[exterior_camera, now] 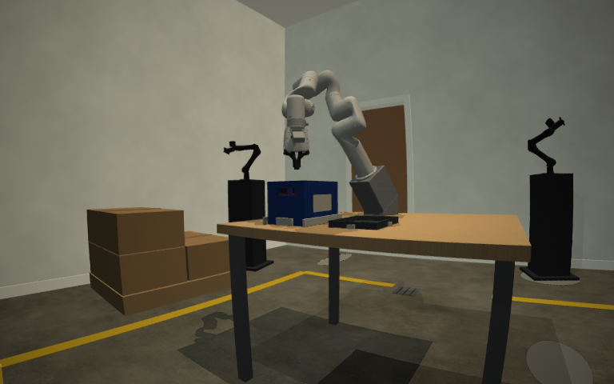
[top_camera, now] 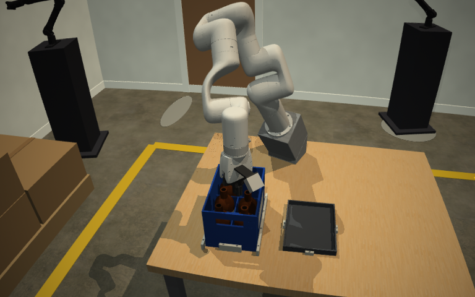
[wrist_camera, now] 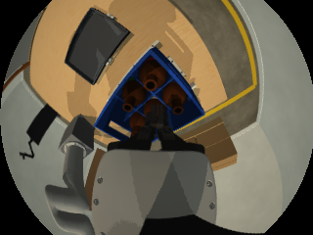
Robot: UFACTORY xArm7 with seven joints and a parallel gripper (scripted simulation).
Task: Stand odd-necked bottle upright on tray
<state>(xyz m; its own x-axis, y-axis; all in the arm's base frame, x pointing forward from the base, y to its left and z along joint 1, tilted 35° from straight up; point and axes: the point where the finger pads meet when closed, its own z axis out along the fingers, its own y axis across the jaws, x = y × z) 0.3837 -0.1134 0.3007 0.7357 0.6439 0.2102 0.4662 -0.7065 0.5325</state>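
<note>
The blue crate lies 90 mm behind my hand and 160 mm below it. From my hand the other things lie so: brown bottle (180 mm behind, 30 mm to the right, 160 mm below); then glass bottle (100 mm behind, 50 mm to the right, 160 mm below); then dark tray (30 mm behind, 270 mm to the left, 230 mm below).
</note>
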